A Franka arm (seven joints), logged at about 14 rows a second.
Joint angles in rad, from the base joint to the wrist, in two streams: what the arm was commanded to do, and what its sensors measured. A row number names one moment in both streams.
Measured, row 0:
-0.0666, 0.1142, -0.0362, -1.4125, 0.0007, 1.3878, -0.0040
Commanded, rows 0 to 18:
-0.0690, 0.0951, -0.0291, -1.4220, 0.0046, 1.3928, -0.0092
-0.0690, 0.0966, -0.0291, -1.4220, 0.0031, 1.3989, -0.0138
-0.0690, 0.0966, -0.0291, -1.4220, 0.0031, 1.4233, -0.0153
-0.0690, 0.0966, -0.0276, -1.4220, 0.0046, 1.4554, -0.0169
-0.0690, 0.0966, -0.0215, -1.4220, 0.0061, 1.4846, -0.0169
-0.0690, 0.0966, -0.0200, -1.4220, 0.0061, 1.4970, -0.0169
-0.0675, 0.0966, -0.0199, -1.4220, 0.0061, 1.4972, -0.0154
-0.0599, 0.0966, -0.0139, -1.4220, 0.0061, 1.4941, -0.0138
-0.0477, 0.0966, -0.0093, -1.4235, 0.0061, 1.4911, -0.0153
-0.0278, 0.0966, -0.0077, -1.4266, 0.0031, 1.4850, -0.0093
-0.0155, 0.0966, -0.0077, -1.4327, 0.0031, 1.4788, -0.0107
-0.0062, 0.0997, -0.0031, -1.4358, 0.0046, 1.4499, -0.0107
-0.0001, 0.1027, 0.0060, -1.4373, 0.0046, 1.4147, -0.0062
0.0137, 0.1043, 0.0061, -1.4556, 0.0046, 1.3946, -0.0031
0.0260, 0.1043, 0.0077, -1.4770, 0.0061, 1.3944, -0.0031
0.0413, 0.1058, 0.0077, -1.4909, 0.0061, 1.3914, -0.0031
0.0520, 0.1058, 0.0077, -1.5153, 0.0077, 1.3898, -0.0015
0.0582, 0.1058, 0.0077, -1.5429, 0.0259, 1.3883, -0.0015
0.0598, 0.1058, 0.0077, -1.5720, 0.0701, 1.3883, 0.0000
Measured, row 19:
0.0541, 0.1184, 0.0082, -1.5145, 0.0204, 1.3895, -0.0080
